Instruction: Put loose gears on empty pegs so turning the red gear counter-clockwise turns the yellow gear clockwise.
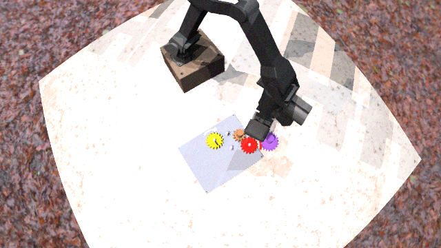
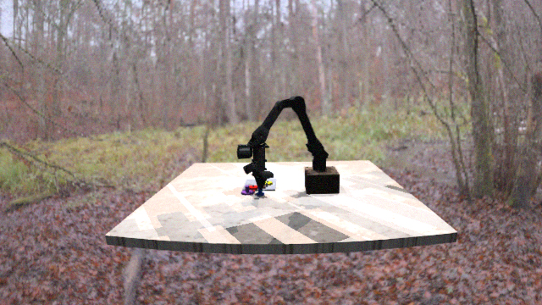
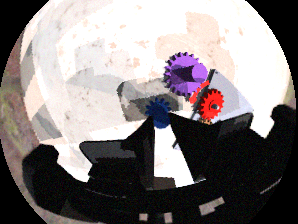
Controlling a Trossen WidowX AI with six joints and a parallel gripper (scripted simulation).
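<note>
The small brown gear lies 10 mm behind my gripper tip, 90 mm to the right of it and 10 mm below it. The rest, counted from my gripper tip: red gear (30 mm ahead, 90 mm to the right, 10 mm below); then small blue gear (10 mm below); then purple gear (60 mm ahead, 30 mm to the right, 10 mm below).
</note>
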